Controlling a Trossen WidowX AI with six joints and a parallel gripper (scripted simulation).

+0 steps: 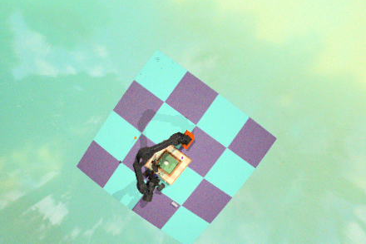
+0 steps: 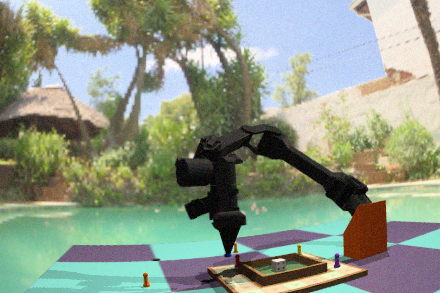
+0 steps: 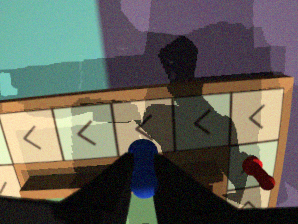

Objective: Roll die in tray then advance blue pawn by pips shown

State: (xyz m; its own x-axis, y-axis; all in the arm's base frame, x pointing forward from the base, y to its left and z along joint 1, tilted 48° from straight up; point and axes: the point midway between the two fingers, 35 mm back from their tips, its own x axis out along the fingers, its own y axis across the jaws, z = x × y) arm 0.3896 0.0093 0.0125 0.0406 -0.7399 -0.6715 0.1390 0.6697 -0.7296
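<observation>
Right now my gripper tip is 12 cm past the white die and 5 cm above it. The rest, counted from my gripper tip: blue pawn: 1 cm above; then red pawn: 9 cm to the right, 5 cm below, 5 cm behind; then green-floored tray: 12 cm behind, 7 cm below, 2 cm to the left.
</observation>
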